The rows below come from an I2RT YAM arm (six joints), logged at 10 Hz.
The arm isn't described. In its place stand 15 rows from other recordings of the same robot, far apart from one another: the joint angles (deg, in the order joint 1, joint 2, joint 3, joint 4, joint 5, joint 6), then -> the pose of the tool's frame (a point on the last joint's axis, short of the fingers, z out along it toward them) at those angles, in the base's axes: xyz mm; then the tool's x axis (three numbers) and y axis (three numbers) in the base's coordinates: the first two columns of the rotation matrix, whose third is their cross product.
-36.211, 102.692, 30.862, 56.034, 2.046, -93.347 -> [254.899 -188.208 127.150 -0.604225 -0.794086 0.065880 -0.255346 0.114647 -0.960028]
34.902, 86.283, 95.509, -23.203, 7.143, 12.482 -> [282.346 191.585 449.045 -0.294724 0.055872 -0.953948 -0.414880 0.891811 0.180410]
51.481, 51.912, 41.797, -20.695, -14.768, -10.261 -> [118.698 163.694 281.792 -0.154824 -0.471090 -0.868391 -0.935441 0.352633 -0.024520]
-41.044, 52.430, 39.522, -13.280, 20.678, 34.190 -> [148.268 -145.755 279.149 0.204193 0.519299 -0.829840 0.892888 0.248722 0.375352]
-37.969, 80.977, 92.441, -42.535, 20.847, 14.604 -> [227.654 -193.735 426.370 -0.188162 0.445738 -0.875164 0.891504 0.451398 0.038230]
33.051, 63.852, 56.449, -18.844, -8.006, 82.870 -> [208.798 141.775 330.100 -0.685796 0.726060 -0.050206 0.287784 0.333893 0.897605]
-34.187, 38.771, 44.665, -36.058, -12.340, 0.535 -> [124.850 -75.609 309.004 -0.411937 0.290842 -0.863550 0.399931 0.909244 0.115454]
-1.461, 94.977, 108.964, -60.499, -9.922, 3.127 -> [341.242 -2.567 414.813 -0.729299 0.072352 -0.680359 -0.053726 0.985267 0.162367]
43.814, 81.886, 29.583, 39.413, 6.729, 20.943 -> [209.714 195.427 193.296 -0.366635 0.140174 -0.919745 -0.507615 0.798335 0.324019]
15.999, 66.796, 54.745, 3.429, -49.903, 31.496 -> [246.213 98.926 349.141 -0.595444 0.179324 -0.783128 -0.695991 0.371765 0.614318]
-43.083, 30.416, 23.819, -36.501, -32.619, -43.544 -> [99.680 -66.948 207.567 -0.560012 -0.270730 -0.783002 -0.135138 0.962294 -0.236069]
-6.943, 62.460, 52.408, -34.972, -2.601, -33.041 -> [225.616 -25.847 286.398 -0.637135 -0.471114 -0.610009 -0.308338 0.881151 -0.358470]
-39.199, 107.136, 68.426, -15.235, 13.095, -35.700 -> [297.482 -253.020 171.526 -0.928301 0.023659 -0.371075 0.218226 0.842686 -0.492198]
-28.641, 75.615, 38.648, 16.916, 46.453, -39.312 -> [232.316 -156.279 236.052 -0.820608 -0.049160 -0.569372 0.527204 0.319431 -0.787413]
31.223, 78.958, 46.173, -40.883, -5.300, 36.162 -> [202.401 126.535 185.361 -0.980227 0.092880 -0.174724 0.049589 0.970122 0.237496]
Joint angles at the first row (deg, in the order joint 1, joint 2, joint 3, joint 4, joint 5, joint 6):
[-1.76, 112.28, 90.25, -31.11, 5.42, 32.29]
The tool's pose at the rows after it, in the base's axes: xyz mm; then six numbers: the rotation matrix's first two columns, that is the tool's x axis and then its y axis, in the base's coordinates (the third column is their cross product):
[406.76 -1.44 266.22 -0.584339 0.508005 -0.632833 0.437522 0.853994 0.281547]
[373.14 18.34 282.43 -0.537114 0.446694 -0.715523 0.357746 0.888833 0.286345]
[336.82 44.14 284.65 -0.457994 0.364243 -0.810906 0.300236 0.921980 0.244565]
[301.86 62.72 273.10 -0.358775 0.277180 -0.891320 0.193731 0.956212 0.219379]
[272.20 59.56 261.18 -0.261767 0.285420 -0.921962 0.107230 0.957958 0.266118]
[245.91 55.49 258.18 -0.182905 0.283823 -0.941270 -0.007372 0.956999 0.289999]
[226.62 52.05 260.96 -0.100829 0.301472 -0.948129 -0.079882 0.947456 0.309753]
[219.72 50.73 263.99 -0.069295 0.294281 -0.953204 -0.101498 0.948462 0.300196]
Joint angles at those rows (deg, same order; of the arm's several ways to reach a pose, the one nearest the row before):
[0.38, 103.26, 83.85, -27.17, 6.72, 31.03]
[3.63, 94.12, 74.90, -20.91, 8.65, 29.04]
[9.03, 85.43, 64.30, -12.29, 15.14, 26.56]
[13.78, 77.65, 51.69, 1.31, 17.99, 21.89]
[14.28, 70.64, 40.82, 12.86, 15.36, 20.72]
[14.20, 63.75, 33.19, 20.43, 10.54, 19.00]
[14.15, 58.20, 28.56, 25.51, 7.98, 18.67]
[14.17, 55.99, 27.44, 26.48, 7.41, 17.75]

